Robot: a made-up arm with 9 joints.
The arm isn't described. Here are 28 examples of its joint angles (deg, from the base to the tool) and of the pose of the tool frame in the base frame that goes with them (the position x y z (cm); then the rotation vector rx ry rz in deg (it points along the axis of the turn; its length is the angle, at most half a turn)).
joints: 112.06 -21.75 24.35 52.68 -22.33 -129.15 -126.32 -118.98 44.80
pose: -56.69 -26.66 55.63 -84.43 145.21 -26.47
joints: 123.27 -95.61 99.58 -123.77 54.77 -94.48 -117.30 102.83 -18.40
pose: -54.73 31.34 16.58 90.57 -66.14 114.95
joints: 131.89 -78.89 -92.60 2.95 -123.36 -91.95 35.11 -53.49 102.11
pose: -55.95 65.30 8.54 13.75 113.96 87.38
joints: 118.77 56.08 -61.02 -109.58 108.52 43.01 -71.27 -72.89 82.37
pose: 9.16 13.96 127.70 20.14 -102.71 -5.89
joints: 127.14 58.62 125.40 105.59 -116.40 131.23 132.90 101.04 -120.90
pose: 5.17 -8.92 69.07 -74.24 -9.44 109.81
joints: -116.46 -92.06 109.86 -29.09 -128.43 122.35 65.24 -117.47 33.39
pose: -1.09 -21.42 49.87 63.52 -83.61 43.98
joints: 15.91 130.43 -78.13 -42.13 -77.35 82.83 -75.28 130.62 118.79
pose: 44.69 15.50 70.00 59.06 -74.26 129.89
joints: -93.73 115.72 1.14 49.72 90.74 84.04 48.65 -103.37 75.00
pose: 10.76 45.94 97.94 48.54 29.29 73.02
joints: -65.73 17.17 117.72 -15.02 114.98 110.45 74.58 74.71 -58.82
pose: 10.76 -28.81 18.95 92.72 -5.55 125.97
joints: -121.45 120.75 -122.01 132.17 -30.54 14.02 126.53 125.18 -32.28
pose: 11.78 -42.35 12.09 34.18 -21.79 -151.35
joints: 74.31 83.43 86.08 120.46 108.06 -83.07 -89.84 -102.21 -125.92
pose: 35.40 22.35 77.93 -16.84 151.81 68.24
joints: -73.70 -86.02 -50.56 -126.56 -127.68 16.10 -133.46 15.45 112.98
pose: 51.78 -2.58 -40.15 -116.84 99.97 43.04
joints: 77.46 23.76 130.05 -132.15 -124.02 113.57 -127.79 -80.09 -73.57
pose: -2.53 6.20 61.62 118.56 1.15 -127.56
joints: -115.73 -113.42 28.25 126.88 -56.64 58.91 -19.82 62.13 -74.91
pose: 15.90 -20.94 5.43 -25.86 105.40 105.72
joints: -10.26 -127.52 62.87 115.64 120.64 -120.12 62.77 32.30 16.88
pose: -57.02 16.64 -3.53 -13.00 80.12 17.80
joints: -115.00 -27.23 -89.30 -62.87 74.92 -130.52 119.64 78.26 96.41
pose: 20.22 -13.99 16.76 42.14 -18.10 -144.05
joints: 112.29 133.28 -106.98 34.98 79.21 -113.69 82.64 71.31 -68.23
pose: 16.99 4.96 74.61 59.60 52.81 -38.47
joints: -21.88 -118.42 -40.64 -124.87 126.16 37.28 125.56 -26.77 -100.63
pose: 9.51 -62.80 -51.11 -69.59 -78.25 -82.06
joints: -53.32 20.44 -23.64 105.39 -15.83 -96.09 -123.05 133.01 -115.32
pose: 43.08 -46.48 95.89 -74.95 22.79 115.77
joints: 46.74 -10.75 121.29 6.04 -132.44 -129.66 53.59 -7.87 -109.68
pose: -14.19 -34.63 -10.43 -71.54 -100.50 -8.93
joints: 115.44 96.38 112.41 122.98 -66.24 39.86 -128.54 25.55 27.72
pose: -5.02 -47.95 37.19 -2.51 -6.22 -75.47
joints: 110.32 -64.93 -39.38 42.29 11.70 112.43 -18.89 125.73 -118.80
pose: 6.62 21.49 -35.63 58.45 -78.46 34.64
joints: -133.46 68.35 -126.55 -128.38 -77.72 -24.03 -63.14 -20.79 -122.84
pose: 34.36 -30.22 101.10 -26.33 -27.86 170.06
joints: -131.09 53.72 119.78 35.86 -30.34 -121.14 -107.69 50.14 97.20
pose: -7.64 27.43 33.24 -118.19 -59.00 89.42
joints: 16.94 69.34 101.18 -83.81 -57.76 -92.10 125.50 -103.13 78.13
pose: -65.04 -17.10 73.59 21.12 -39.54 -156.73
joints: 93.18 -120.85 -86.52 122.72 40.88 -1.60 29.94 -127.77 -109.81
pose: 36.28 2.55 71.38 -132.16 58.91 99.26
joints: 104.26 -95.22 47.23 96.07 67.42 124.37 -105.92 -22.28 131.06
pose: 32.46 -0.16 -3.32 170.05 -47.31 21.89
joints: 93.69 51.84 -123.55 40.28 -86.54 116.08 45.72 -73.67 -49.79
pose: -5.46 -12.11 15.25 -31.73 18.51 -5.75
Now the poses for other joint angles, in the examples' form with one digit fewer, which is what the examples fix.
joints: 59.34 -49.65 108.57 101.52 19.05 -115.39 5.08 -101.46 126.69
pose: -45.8 -40.7 12.5 115.7 -52.6 -37.9
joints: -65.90 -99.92 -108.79 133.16 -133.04 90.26 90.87 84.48 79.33
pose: -16.1 -22.6 -5.9 -4.8 62.4 146.8
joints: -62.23 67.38 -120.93 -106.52 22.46 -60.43 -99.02 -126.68 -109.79
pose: -4.9 44.1 97.6 -18.7 88.3 -56.4
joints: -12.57 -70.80 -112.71 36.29 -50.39 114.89 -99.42 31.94 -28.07
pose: -11.3 14.3 -14.4 30.2 -45.0 157.1
